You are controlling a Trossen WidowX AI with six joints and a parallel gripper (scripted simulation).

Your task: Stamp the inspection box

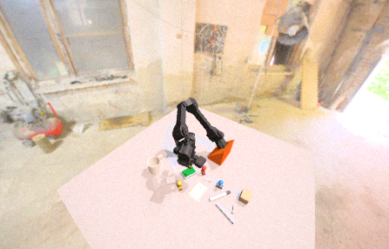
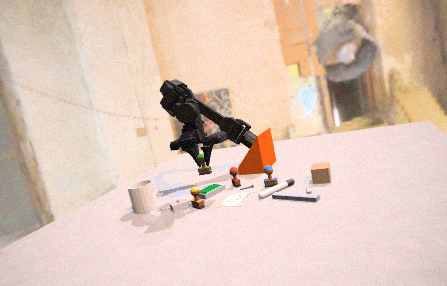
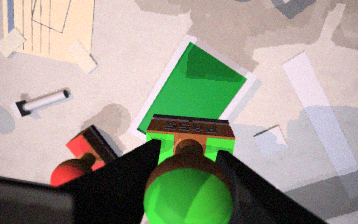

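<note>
Right now my gripper tip is 5 cm short of the white card, 12 cm to the right of it and 10 cm above it. From my gripper tip the other things lie so: green ink pad (9 cm below); green stamp (right at my gripper tip); red-knobbed stamp (7 cm behind, 7 cm to the left, 7 cm below).
</note>
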